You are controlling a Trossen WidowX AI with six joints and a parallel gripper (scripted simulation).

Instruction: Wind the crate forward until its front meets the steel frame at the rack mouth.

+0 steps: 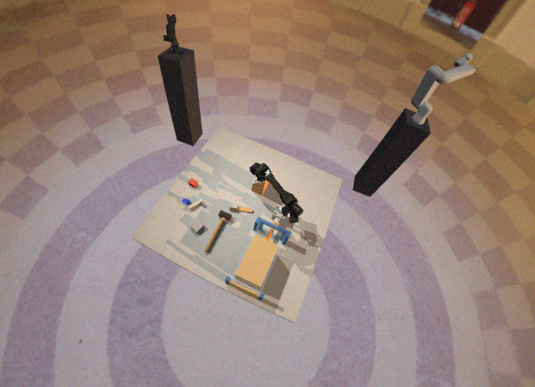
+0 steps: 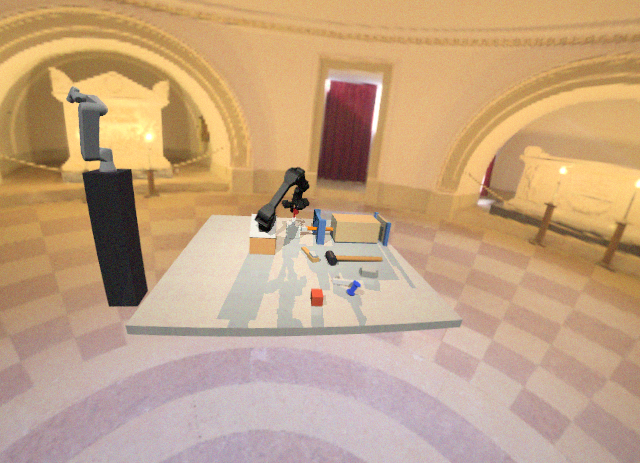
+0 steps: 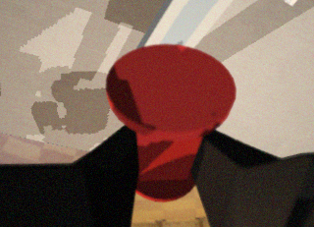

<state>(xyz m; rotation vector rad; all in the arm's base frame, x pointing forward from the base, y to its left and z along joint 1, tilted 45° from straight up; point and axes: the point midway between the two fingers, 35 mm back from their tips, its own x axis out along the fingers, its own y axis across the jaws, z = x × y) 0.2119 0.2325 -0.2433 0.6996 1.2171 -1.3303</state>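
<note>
Right now the red-knobbed handle is 50 mm to the right of my gripper tip and 30 mm below it. Round my gripper tip: winch 30 mm behind, 120 mm to the right, 100 mm below; red knob 10 mm ahead, 20 mm to the right; frame 150 mm ahead, 130 mm to the right, 30 mm below.
</note>
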